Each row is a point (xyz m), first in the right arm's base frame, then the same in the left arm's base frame.
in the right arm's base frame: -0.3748 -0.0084 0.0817
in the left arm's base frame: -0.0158 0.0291 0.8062
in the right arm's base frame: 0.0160 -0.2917 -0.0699
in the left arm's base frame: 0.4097 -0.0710 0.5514
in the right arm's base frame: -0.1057 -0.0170 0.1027
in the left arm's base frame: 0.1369 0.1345 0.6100
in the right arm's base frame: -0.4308 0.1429 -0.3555
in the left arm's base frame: -0.2280 -0.3209 0.5832
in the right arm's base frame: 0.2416 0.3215 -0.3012
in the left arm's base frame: -0.0138 0.0131 0.0092
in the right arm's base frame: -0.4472 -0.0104 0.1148
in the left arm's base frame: -0.0484 0.0332 0.8787
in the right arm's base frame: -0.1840 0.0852 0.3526
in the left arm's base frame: 0.0415 0.3627 0.7435
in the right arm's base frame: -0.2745 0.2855 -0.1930
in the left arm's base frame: -0.2438 -0.0769 0.4765
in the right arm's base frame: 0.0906 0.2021 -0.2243
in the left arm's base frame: 0.0159 -0.0111 0.2129
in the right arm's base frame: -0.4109 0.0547 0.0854
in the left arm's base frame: -0.0874 0.0420 0.8093
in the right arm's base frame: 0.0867 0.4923 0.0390
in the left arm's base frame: -0.1958 0.3187 0.2152
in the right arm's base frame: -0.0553 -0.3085 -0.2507
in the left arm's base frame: 0.3629 -0.2592 0.5303
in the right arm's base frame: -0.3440 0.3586 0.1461
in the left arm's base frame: -0.2988 0.2225 0.6568
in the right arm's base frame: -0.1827 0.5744 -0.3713
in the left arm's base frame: -0.4598 -0.1029 0.2002
